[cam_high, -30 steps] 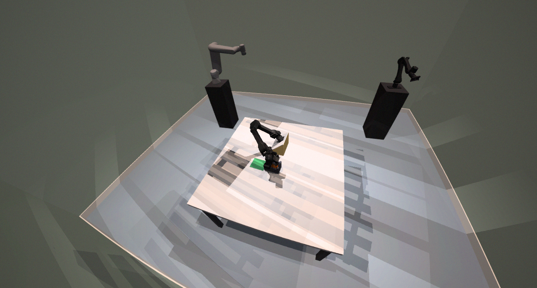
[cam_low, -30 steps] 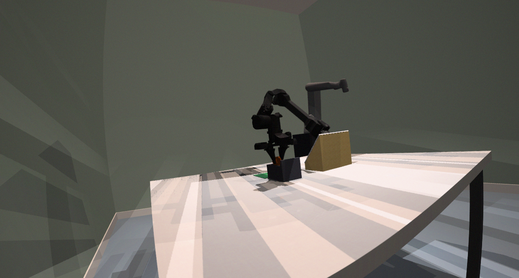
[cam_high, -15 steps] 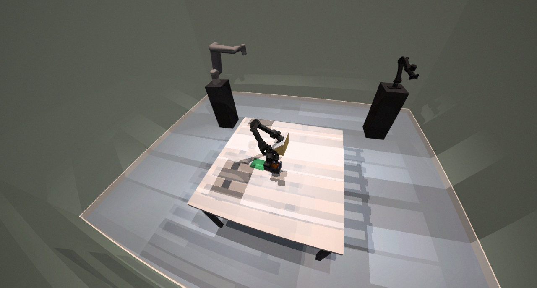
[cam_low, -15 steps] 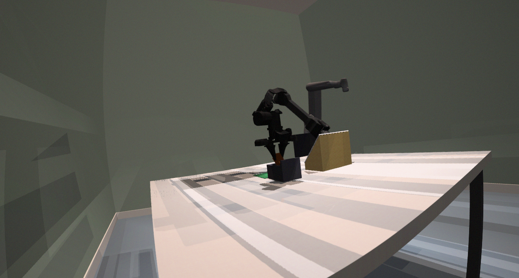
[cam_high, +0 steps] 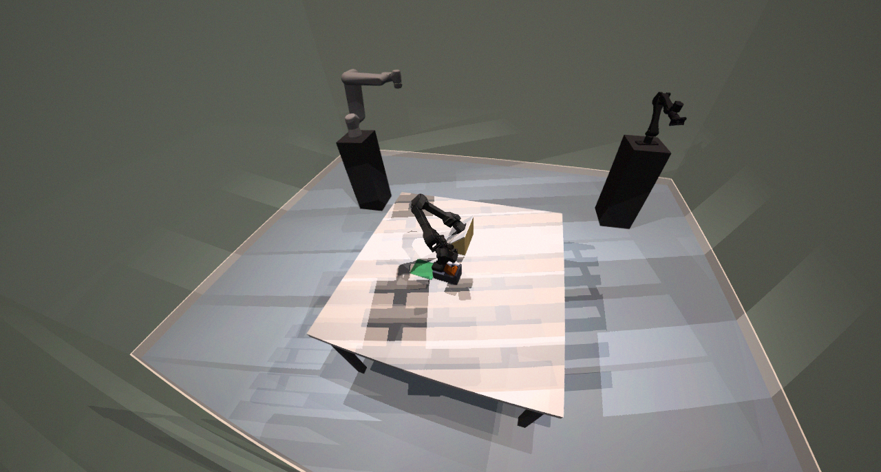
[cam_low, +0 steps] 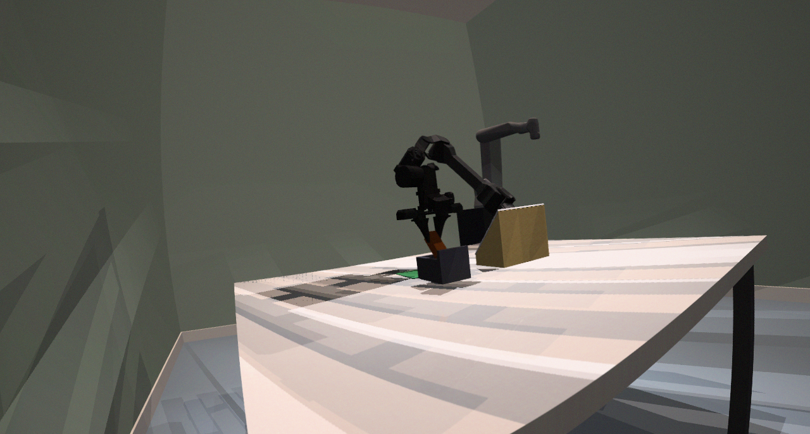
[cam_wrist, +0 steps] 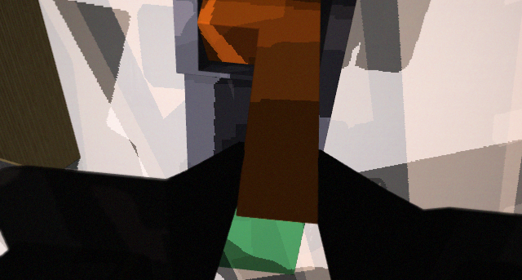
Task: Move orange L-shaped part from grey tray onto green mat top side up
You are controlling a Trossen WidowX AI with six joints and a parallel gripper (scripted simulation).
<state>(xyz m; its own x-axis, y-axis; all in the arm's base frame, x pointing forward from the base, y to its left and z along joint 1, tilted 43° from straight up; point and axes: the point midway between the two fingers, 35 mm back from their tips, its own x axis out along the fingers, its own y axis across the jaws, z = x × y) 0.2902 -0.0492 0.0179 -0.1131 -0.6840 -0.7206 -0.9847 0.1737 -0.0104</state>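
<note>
Now: the green mat 3 cm behind my gripper tip, 14 cm to the right of it and 12 cm below it. The rest, counted from my gripper tip: orange L-shaped part (1 cm behind, 3 cm to the left, 3 cm below).
</note>
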